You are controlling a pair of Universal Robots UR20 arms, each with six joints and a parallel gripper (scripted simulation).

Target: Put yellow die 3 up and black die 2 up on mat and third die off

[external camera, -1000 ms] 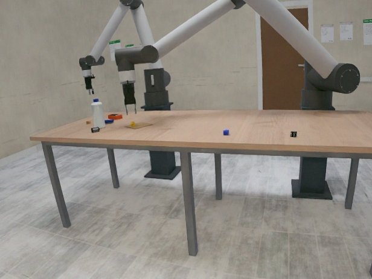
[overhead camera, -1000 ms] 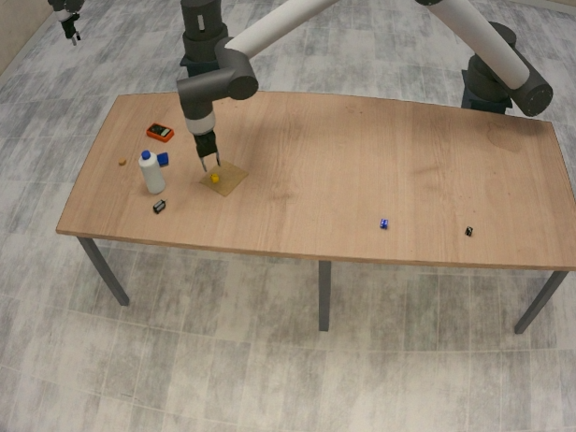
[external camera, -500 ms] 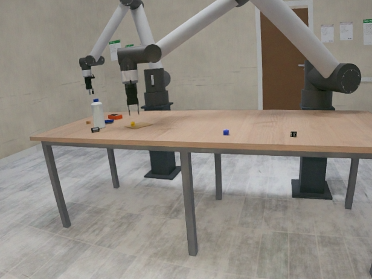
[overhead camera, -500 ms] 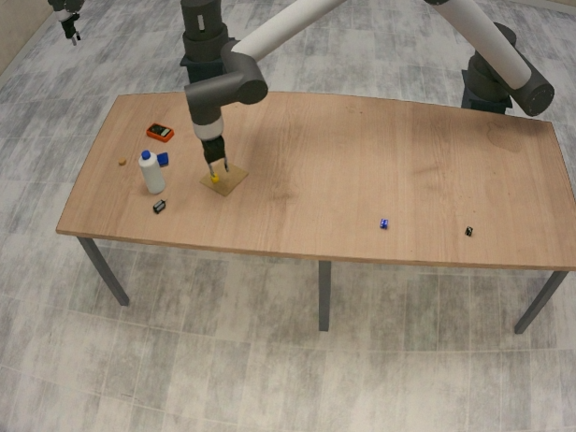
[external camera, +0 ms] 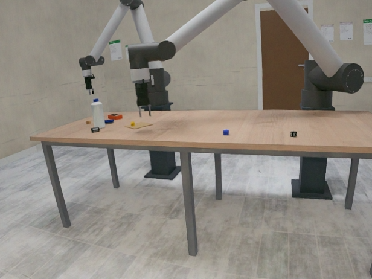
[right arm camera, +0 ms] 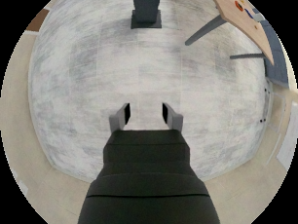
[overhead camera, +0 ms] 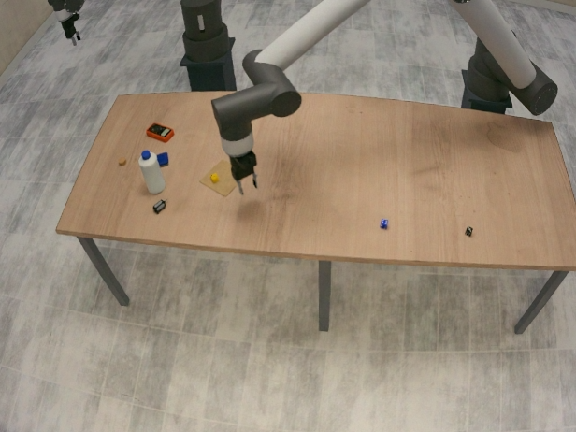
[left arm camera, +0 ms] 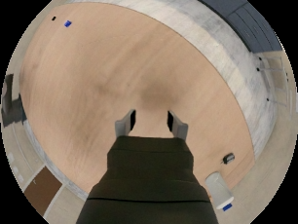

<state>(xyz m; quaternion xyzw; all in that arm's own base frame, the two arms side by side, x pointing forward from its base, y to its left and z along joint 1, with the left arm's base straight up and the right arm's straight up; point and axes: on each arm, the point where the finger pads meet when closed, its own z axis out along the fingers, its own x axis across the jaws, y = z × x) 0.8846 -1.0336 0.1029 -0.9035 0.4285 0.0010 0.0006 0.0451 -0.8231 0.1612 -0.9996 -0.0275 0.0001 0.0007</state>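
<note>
Now: left hand 82 cm to the right of the black die, 9 cm above it and 3 cm past it. Round my left hand: white bottle (41 cm to the right, 2 cm behind, 1 cm below); then tan mat (14 cm to the right, 11 cm behind, 10 cm below); then yellow die (17 cm to the right, 9 cm below, 9 cm behind).
</note>
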